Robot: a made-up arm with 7 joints. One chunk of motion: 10 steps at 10 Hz.
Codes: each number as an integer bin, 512 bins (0 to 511) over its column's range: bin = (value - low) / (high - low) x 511, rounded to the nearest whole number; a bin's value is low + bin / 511 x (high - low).
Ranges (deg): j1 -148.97..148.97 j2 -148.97..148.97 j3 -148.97..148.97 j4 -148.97..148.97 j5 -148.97..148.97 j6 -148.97..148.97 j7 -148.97..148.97
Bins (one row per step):
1: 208 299 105 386 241 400 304
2: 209 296 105 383 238 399 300
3: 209 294 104 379 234 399 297
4: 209 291 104 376 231 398 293
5: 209 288 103 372 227 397 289
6: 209 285 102 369 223 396 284
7: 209 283 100 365 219 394 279
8: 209 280 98 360 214 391 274
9: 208 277 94 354 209 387 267
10: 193 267 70 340 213 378 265
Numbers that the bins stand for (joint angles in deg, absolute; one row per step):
1: -27.70 25.36 -87.75 76.09 -8.45 84.25 28.28
2: -27.11 23.61 -87.75 74.34 -10.20 83.67 25.95
3: -27.11 22.45 -88.33 72.01 -12.54 83.67 24.20
4: -27.11 20.70 -88.33 70.26 -14.28 83.09 21.86
5: -27.11 18.95 -88.92 67.93 -16.62 82.50 19.53
6: -27.11 17.20 -89.50 66.18 -18.95 81.92 16.62
7: -27.11 16.03 -90.66 63.84 -21.28 80.75 13.70
8: -27.11 14.28 -91.83 60.93 -24.20 79.00 10.79
9: -27.70 12.54 -94.16 57.43 -27.11 76.67 6.71
10: -36.44 6.71 -108.16 49.27 -24.78 71.42 5.54

